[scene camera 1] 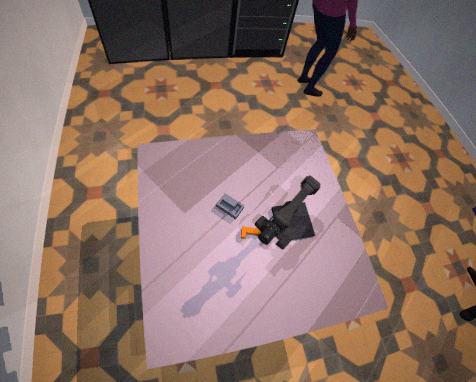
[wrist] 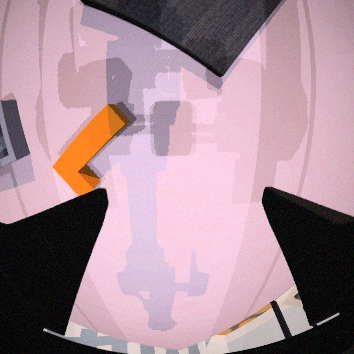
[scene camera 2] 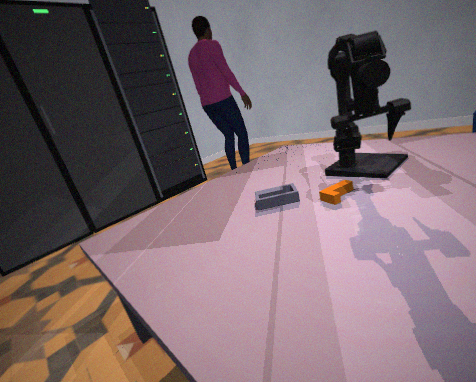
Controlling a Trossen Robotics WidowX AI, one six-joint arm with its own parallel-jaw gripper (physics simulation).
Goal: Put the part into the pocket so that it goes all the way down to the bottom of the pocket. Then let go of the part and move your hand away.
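Where they show: gripper, fingertip midpoint: (wrist: 186, 195) (scene camera 2: 371, 144); arm's base, origin of the base link: (scene camera 2: 347, 164).
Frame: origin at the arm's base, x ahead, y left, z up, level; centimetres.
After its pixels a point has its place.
Observation:
The orange L-shaped part (scene camera 1: 244, 233) {x 28.1, y 2.9, z 0.6 cm} (scene camera 2: 334, 193) {x 28.9, y 3.7, z 0.6 cm} (wrist: 90, 142) {x 22.7, y 3.3, z 0.6 cm} lies flat on the table, between the pocket block and the arm's base. The grey block with the pocket (scene camera 1: 225, 211) {x 33.2, y -13.5, z -0.3 cm} (scene camera 2: 278, 201) {x 32.8, y -13.2, z -0.7 cm} (wrist: 18, 131) {x 25.7, y -9.8, z -1.2 cm} stands apart from the part; it is cut off at the left edge of the wrist view. The pocket shows empty in both scene views. My gripper (scene camera 1: 273, 233) {x 19.7, y 12.7, z 11.9 cm} (scene camera 2: 370, 138) {x 19.7, y 12.7, z 11.9 cm} (wrist: 186, 195) {x 19.7, y 12.7, z 11.9 cm} is open and empty, pointing down above the table close to the base. In the wrist view, the part lies up and left of the space between the fingers, its short leg near the left fingertip.
The arm's dark base plate (scene camera 1: 303, 226) {x -7.2, y 10.9, z -0.7 cm} (scene camera 2: 375, 167) {x 3.4, y 10.2, z -0.7 cm} (wrist: 200, 30) {x 5.7, y 9.8, z -0.7 cm} is near the gripper. The pink table top (scene camera 1: 175, 260) {x 68.2, y 3.6, z -2.4 cm} (scene camera 2: 210, 300) {x 74.2, y -7.4, z -2.4 cm} carries the arm's shadow. Dark cabinets (scene camera 1: 135, 30) (scene camera 2: 55, 100) and a person (scene camera 1: 325, 45) (scene camera 2: 212, 70) stand beyond the table.

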